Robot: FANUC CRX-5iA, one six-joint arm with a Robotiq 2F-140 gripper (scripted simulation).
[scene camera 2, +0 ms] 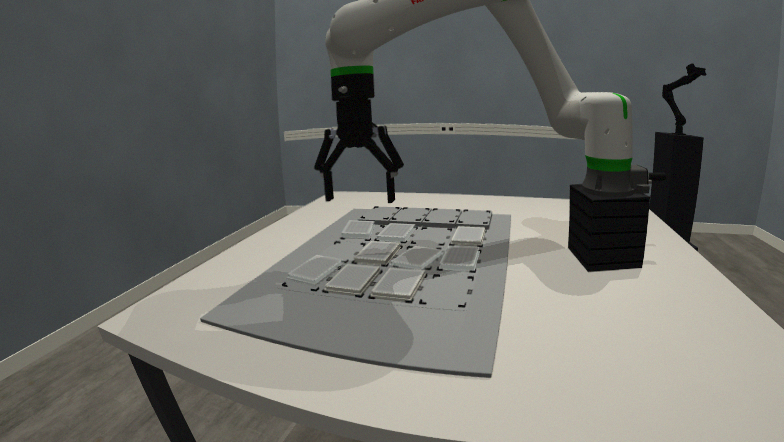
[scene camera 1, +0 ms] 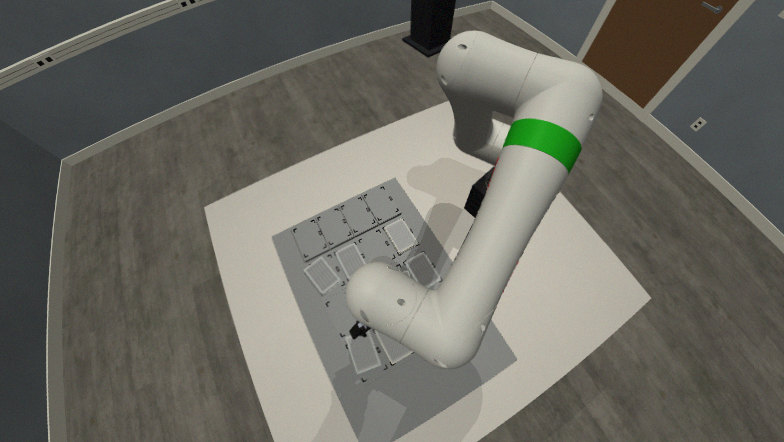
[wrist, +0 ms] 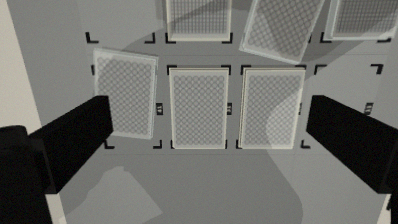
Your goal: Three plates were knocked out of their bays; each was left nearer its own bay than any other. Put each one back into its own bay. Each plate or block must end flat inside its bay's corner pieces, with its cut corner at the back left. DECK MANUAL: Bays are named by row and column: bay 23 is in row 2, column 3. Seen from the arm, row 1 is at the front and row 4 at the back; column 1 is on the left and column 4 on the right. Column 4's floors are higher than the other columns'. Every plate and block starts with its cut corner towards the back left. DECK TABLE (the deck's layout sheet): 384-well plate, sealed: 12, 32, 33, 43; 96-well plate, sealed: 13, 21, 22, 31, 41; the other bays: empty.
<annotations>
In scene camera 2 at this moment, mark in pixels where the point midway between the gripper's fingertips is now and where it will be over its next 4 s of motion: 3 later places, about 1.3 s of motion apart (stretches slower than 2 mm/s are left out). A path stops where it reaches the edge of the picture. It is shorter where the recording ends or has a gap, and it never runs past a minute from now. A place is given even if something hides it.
My gripper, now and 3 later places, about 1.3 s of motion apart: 359, 200; 380, 187; 391, 180; 398, 173
</annotations>
